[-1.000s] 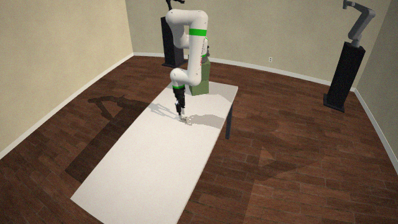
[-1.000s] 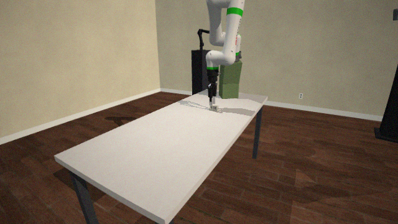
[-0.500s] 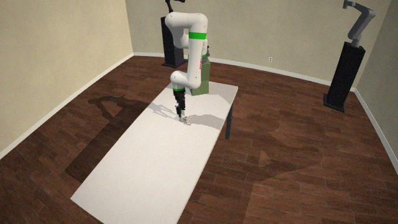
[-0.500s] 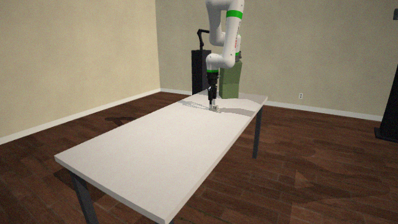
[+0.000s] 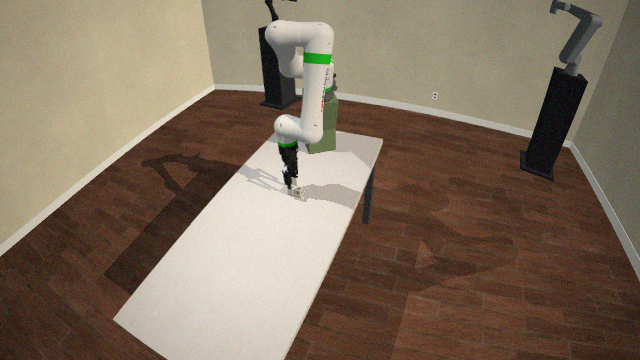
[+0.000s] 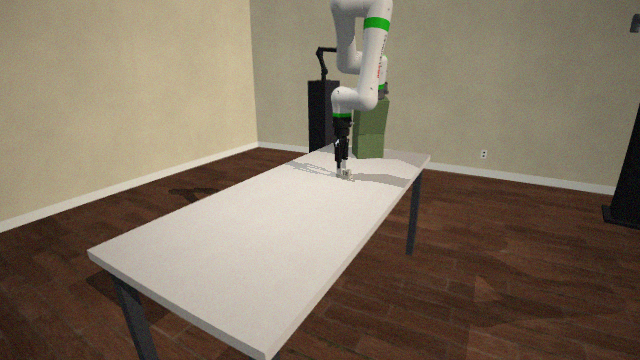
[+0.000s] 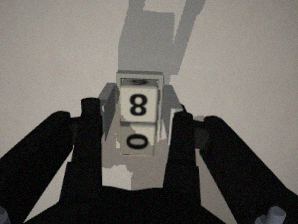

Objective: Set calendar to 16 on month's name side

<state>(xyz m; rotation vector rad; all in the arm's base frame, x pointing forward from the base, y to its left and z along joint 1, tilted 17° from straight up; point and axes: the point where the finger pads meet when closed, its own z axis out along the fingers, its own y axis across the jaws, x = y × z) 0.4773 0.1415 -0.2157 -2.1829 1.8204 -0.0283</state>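
The cube lies 3 cm below my hand. From my hand the other things lie so: white calendar tray 2 cm to the left, 4 cm below.
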